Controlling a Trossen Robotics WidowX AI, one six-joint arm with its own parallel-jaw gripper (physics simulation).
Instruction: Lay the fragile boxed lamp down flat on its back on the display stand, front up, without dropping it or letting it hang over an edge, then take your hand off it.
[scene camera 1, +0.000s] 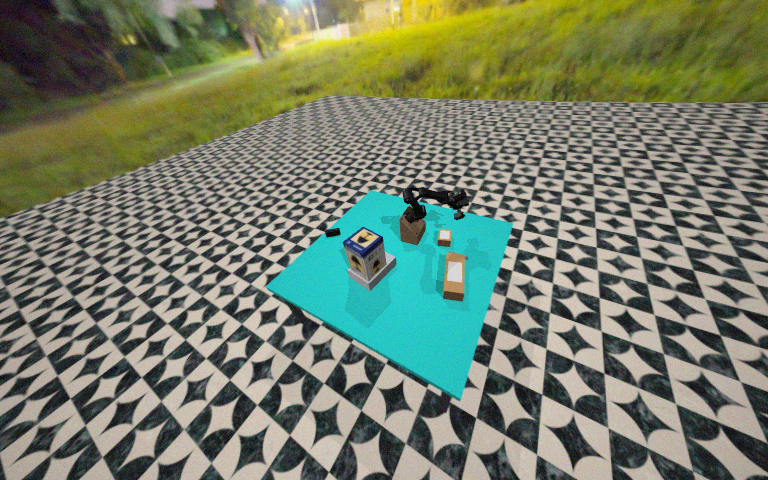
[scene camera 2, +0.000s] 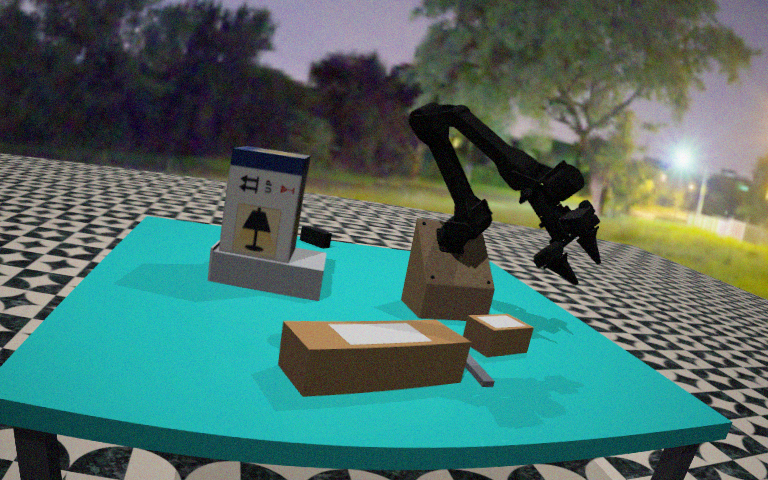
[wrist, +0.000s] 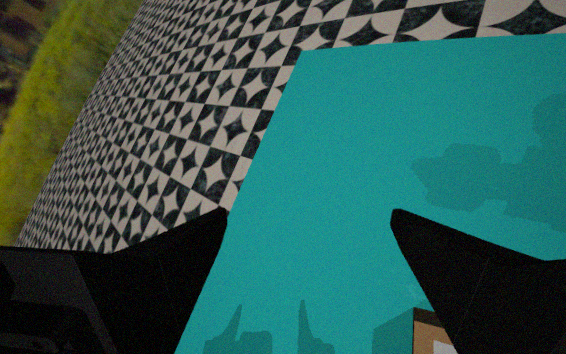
Labels:
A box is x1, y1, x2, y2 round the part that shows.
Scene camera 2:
gripper: [534, 200, 600, 284]
boxed lamp: [219, 146, 310, 262], on a grey display stand

